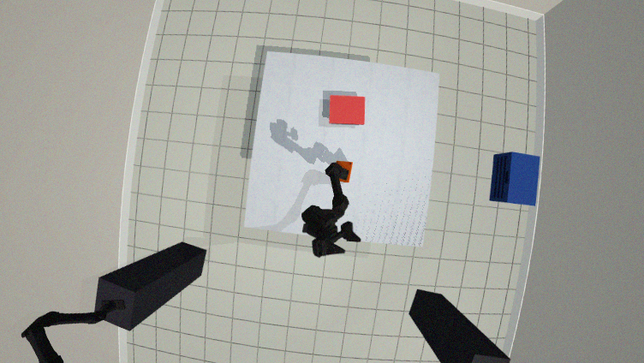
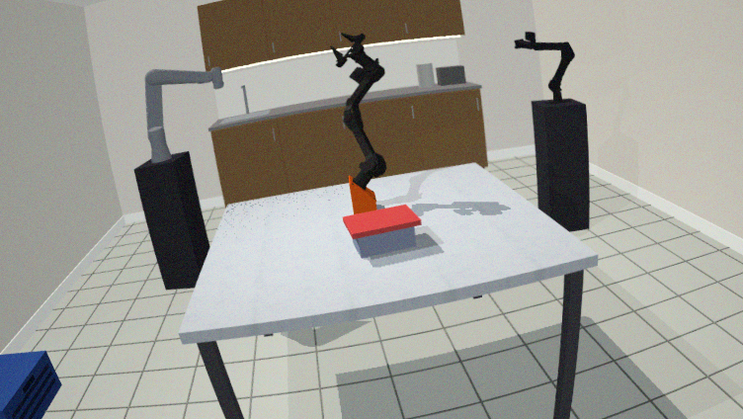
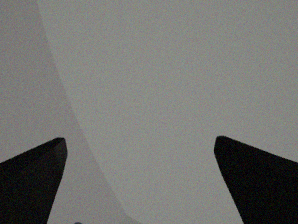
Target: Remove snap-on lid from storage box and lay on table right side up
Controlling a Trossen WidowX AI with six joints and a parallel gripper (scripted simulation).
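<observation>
My gripper tip is now 68 cm short of the red lid, 64 cm above it and 12 cm to the right of it. The rest, counted from my gripper tip: grey storage box (68 cm below, 68 cm ahead, 12 cm to the left).
</observation>
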